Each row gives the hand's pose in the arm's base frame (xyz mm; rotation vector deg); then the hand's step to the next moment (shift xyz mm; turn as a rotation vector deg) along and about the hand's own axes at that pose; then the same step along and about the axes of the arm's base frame.
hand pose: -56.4 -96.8 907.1 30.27 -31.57 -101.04
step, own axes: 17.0 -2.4 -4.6 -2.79 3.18 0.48
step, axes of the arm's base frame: -3.1 -16.3 -6.3 2.79 2.00 2.52
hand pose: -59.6 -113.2 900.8 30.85 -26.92 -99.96
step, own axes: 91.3 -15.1 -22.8 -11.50 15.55 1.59
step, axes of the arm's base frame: -17.1 -86.1 -37.1 13.64 7.69 11.46
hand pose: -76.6 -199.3 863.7 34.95 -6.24 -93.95
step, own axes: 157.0 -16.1 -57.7 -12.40 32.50 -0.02
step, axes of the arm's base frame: 5.3 -129.8 -106.6 29.55 5.99 17.35
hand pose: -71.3 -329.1 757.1 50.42 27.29 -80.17
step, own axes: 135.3 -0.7 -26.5 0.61 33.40 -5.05
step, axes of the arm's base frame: 25.3 -66.5 -118.1 33.42 1.44 4.71
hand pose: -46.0 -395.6 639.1 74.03 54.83 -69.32
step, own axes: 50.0 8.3 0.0 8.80 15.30 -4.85
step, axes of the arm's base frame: 16.2 -6.3 -47.6 16.99 2.25 -6.42
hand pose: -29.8 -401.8 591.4 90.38 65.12 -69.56
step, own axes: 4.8 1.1 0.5 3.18 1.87 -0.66
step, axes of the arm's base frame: 1.5 0.1 -4.7 2.36 0.69 -2.83
